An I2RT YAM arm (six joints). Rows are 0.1 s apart.
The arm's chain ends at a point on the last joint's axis. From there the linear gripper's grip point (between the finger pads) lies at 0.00 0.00 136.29 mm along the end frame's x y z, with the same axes.
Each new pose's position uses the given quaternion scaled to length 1; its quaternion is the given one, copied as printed.
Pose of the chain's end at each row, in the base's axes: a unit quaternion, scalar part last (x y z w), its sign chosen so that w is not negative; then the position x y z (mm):
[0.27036 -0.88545 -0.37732 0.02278 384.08 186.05 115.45]
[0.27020 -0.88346 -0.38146 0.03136 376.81 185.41 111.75]
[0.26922 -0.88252 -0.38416 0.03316 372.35 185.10 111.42]
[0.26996 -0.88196 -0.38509 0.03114 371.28 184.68 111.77]
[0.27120 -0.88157 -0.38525 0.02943 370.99 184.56 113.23]
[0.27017 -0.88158 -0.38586 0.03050 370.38 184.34 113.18]
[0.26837 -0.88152 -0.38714 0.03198 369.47 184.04 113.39]
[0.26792 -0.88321 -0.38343 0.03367 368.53 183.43 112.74]
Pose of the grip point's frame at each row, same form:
[0.27036 -0.88545 -0.37732 0.02278 350.78 275.44 18.11]
[0.27020 -0.88346 -0.38146 0.03136 341.16 274.96 15.39]
[0.26922 -0.88252 -0.38416 0.03316 336.18 275.08 15.66]
[0.26996 -0.88196 -0.38509 0.03114 335.46 274.97 16.17]
[0.27120 -0.88157 -0.38525 0.02943 335.44 274.96 17.63]
[0.27017 -0.88158 -0.38586 0.03050 334.63 274.82 17.73]
[0.26837 -0.88152 -0.38714 0.03198 333.47 274.72 18.23]
[0.26792 -0.88321 -0.38343 0.03367 332.42 273.28 16.83]

